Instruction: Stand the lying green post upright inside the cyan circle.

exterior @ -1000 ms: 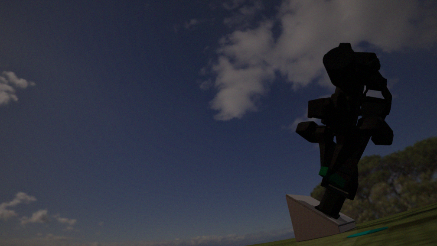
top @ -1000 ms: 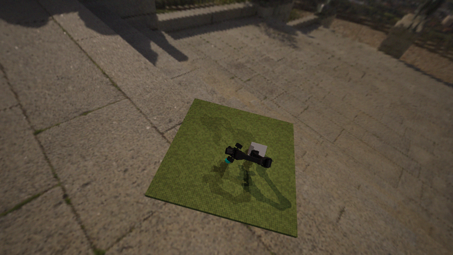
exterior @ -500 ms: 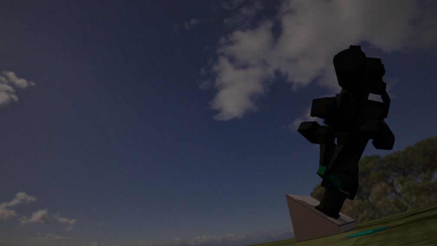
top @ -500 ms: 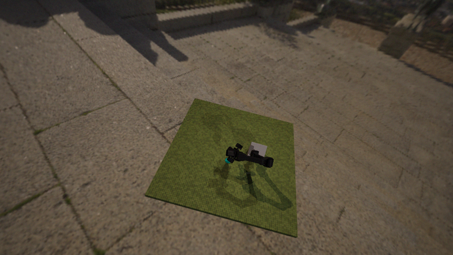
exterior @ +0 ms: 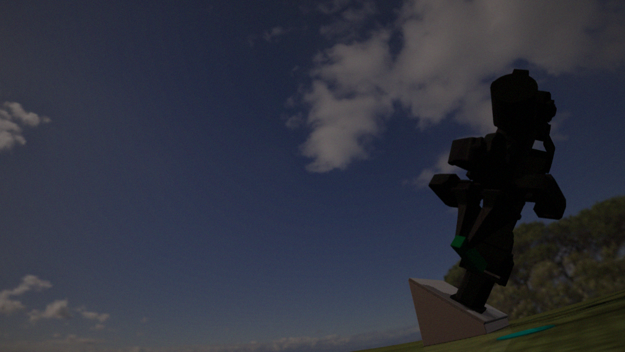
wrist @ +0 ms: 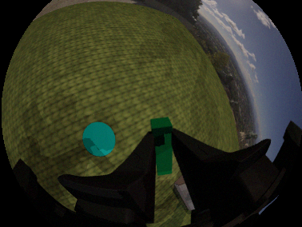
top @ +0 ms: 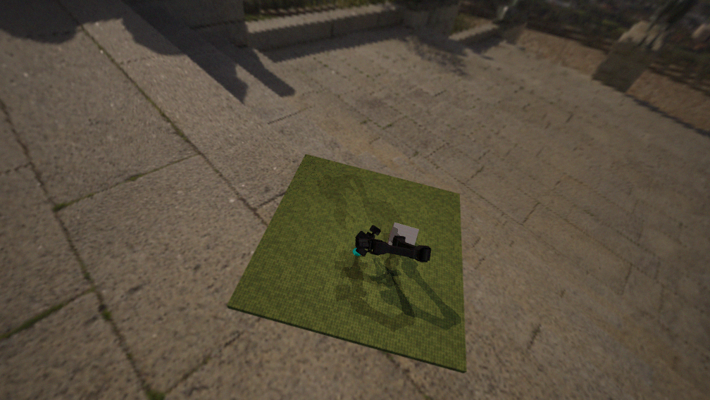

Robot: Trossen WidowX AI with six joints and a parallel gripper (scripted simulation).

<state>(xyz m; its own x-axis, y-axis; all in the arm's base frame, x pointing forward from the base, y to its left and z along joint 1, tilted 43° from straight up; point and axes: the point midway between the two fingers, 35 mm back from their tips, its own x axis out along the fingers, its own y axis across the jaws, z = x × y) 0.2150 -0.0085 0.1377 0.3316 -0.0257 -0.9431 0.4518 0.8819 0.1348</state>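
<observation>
My gripper tip is now 20 mm short of the cyan circle, 40 mm to the right of it and 120 mm above it. Also, from my gripper tip: green post 20 mm behind, 10 mm below.
</observation>
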